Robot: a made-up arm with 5 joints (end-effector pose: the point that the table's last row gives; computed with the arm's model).
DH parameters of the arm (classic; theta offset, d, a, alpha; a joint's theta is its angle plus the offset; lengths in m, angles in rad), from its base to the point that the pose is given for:
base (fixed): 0 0.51 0.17 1.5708
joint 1: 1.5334 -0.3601 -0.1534 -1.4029
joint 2: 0 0.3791 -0.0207 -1.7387
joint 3: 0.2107 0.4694 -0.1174 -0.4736
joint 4: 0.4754 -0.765 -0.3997 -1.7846
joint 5: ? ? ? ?
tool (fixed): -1.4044 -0.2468 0 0
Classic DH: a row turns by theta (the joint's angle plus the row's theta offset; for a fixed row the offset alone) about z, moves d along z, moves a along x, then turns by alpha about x.
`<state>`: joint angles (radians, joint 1 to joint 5).
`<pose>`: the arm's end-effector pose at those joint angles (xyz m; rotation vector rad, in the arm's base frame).
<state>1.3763 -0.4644 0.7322 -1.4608 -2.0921</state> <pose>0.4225 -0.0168 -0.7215 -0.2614 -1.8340 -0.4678</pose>
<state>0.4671 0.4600 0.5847 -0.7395 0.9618</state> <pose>-0.5659 0.4051 -0.2279 1.8969 -1.6285 -0.8044</pose>
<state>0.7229 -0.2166 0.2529 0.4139 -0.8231</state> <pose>-0.9296 0.4769 -0.2792 0.7864 -0.1673 -1.0016</pose>
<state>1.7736 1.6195 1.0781 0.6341 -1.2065</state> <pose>0.7055 1.1561 -0.2792 0.6467 -0.7603 -2.3410</pose>
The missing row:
joint 5: 0.2341 -0.5247 -0.214 -2.3145
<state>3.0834 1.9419 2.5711 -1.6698 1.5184</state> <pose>0.6444 0.7522 0.7822 -0.6672 1.0763 -0.2533</pose>
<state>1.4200 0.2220 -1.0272 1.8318 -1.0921</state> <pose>0.1320 0.2281 -0.7038 0.8682 -0.7192 -0.3722</pose>
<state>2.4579 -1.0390 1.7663 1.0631 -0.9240</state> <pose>-0.2492 -0.2033 0.4864 -0.2209 0.1126 -0.4568</pose>
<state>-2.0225 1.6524 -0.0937 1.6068 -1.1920</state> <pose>0.4305 0.7606 1.6143 -2.1080 1.3734 -0.1351</pose>
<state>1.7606 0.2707 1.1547 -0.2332 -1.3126</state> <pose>-0.0716 0.4658 -0.7668 0.2094 -1.0489 -0.9547</pose>
